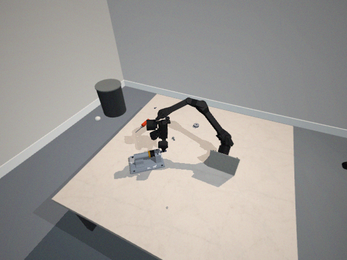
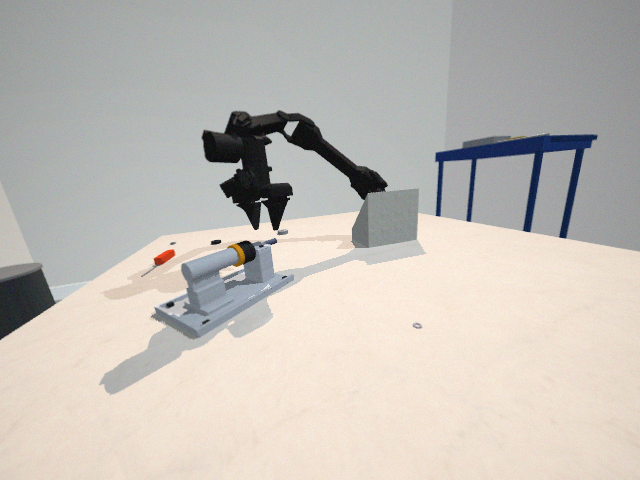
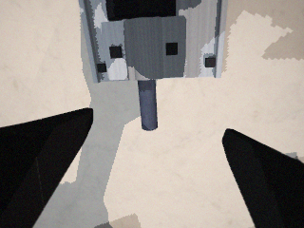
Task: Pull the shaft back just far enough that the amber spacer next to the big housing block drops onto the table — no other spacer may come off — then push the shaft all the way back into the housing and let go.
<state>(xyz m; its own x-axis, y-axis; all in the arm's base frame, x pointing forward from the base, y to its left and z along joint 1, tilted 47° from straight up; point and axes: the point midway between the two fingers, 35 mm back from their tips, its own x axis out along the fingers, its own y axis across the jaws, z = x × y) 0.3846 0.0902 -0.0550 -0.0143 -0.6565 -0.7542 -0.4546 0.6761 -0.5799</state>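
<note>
My gripper tip is 50 mm to the right of the thin dark shaft, 40 mm short of it and 30 mm above it. From my gripper tip the other things lie so: black spacer (60 mm to the left, 60 mm ahead, 30 mm below); then red-handled screwdriver (320 mm ahead, 220 mm to the right, 100 mm below); then amber spacer (70 mm to the left, 70 mm ahead, 30 mm below).
</note>
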